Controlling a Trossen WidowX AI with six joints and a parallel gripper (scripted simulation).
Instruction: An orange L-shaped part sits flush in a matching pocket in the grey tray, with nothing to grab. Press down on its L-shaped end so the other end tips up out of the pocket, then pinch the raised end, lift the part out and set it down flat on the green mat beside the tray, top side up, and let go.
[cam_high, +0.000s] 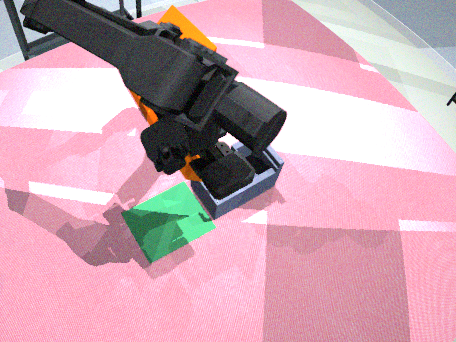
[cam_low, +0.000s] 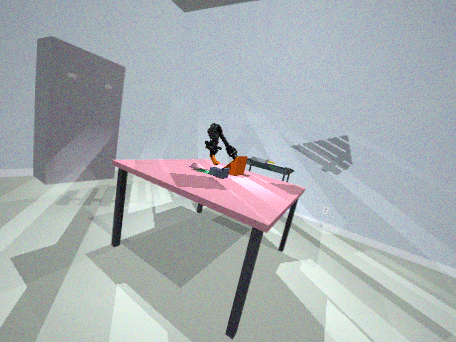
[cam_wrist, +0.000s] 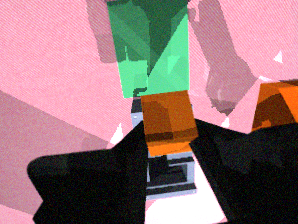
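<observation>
Right now my gripper tip is 1 cm past the green mat, 6 cm to the left of it and 16 cm above it. Round my gripper tip: orange L-shaped part 1 cm behind, 3 cm to the left, 3 cm below.
</observation>
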